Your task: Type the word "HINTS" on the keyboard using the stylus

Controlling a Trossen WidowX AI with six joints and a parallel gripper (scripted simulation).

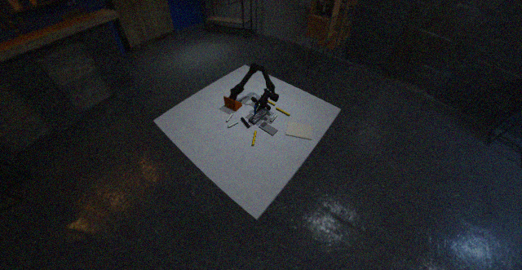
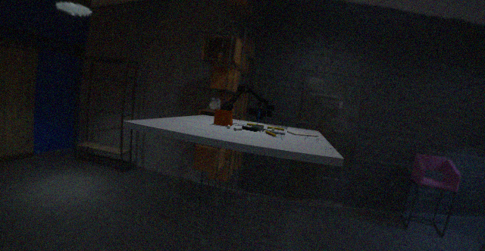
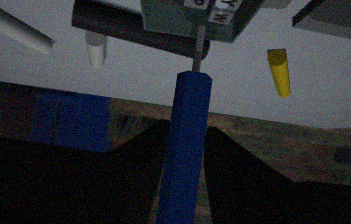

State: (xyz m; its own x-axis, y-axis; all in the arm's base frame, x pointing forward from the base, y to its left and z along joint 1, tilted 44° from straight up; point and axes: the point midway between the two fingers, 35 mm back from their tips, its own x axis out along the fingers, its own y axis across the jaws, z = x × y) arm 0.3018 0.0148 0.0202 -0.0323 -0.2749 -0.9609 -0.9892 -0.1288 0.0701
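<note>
Now: gripper tip 4 cm past the dark stick, 9 cm to the left of it and 9 cm above it. From my gripper tip the other things lie so: grey slab 15 cm ahead, 9 cm below; then grey stylus tip 5 cm below; then blue stylus 1 cm below.
</note>
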